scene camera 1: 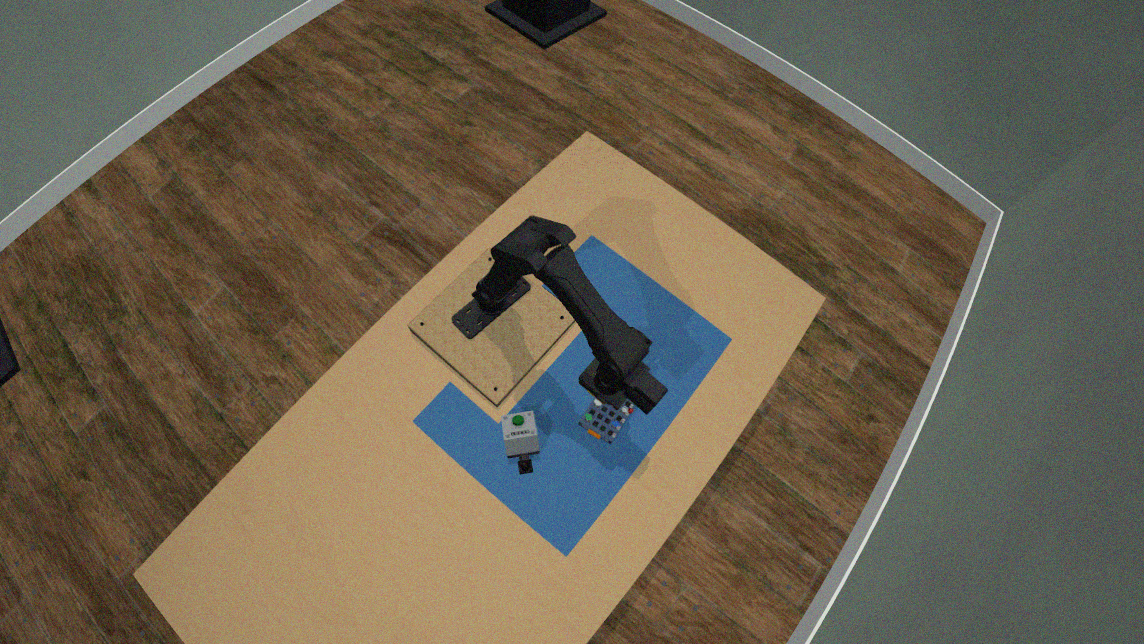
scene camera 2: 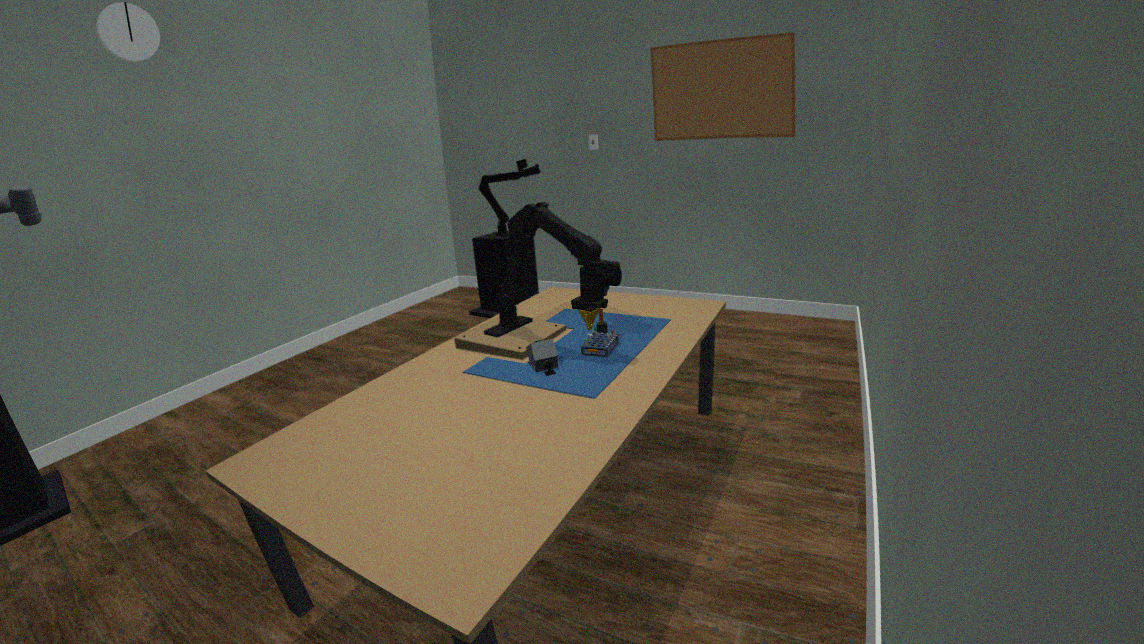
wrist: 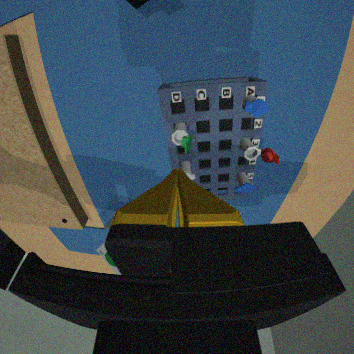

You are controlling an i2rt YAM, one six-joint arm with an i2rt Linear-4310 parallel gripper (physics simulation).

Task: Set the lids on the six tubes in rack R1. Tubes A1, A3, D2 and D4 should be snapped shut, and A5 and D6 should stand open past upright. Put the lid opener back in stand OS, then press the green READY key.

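Places are measured from the arm's base along level axes (x right, y back, z down), in metres.
Where they show: gripper, between the fingertips: (scene camera 1: 599,395) (scene camera 2: 589,329) (wrist: 176,175); arm's base, origin of its link: (scene camera 1: 491,303) (scene camera 2: 508,327).
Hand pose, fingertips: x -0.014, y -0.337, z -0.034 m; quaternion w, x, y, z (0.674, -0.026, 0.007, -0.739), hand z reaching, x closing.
Note:
Things, the pixels of their top centre, and the offset from my fingertips. "*": a spot on its surface instead. Level surfaces: height alone.
- rack R1, centre of its top: (wrist: 222,181) (scene camera 1: 612,406) (scene camera 2: 599,330) dx +0.000, dy -0.037, dz -0.003 m
- tube D4, centre of its top: (wrist: 183,179) dx +0.012, dy -0.007, dz +0.009 m
- Tube D2, a spot on its surface: (wrist: 179,136) * dx -0.024, dy +0.001, dz +0.020 m
- Tube A3, a spot on its surface: (wrist: 252,153) * dx -0.017, dy -0.064, dz +0.018 m
- orange lid opener, centre of its top: (scene camera 2: 600,308) dx -0.141, dy +0.041, dz -0.024 m
- grey box, centre of its top: (scene camera 1: 519,429) (scene camera 2: 540,339) dx +0.179, dy +0.063, dz -0.023 m
- green READY key, centre of its top: (scene camera 1: 518,420) dx +0.166, dy +0.081, dz -0.014 m
- blue mat, height of its surface: dz +0.060 m
My gripper (wrist: 176,175) (scene camera 2: 590,332) is shut and empty, its yellow fingertips above rack R1 (wrist: 190,115) (scene camera 2: 611,349), near tube D4 (wrist: 187,171) in the wrist view. Tube D2 (wrist: 179,136) has an open mouth, its green lid (wrist: 186,144) hanging beside it. Tube A3 (wrist: 252,153) is open, its red lid (wrist: 270,155) out to the side. A blue lid (wrist: 257,108) covers the view of A1's mouth; another blue lid (wrist: 245,188) is at A5. D4's lid state is unclear. D6 is hidden. The orange lid opener (scene camera 2: 601,318) stands upright in its dark stand (scene camera 2: 602,328).
The grey box (scene camera 1: 521,442) (scene camera 2: 543,355) with the green READY key (scene camera 1: 517,420) is on the blue mat (scene camera 1: 566,520), beside the rack. A dark block is attached at the box's end. The arm's wooden base board (scene camera 1: 496,376) lies behind the box and rack.

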